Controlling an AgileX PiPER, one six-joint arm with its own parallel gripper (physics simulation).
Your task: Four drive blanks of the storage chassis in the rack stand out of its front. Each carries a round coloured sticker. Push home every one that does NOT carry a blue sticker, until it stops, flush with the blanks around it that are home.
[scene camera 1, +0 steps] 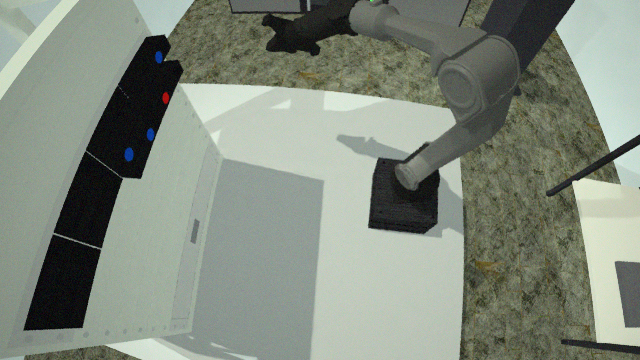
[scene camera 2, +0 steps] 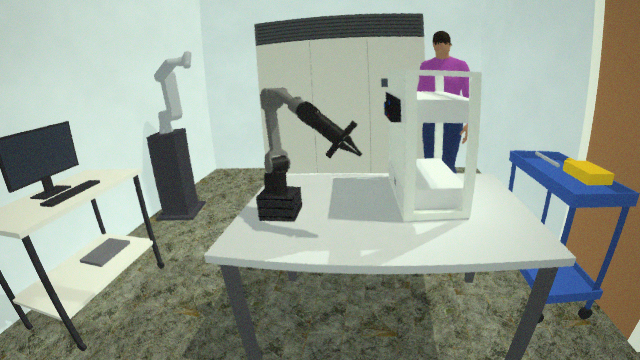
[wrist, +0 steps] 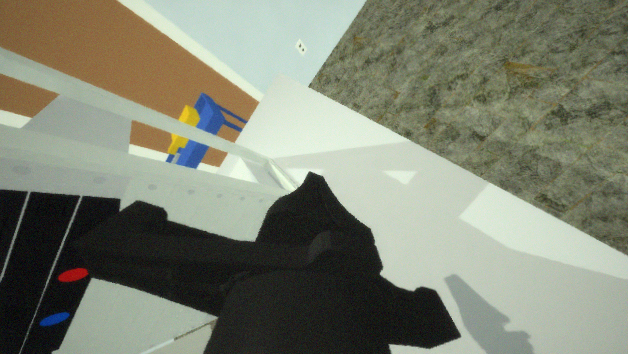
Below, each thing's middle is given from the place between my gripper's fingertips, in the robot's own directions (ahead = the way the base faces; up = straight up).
Now: the white rack (scene camera 2: pixel 417 184) 34 cm ahead of my hand, 34 cm to the left of it and 2 cm below it.
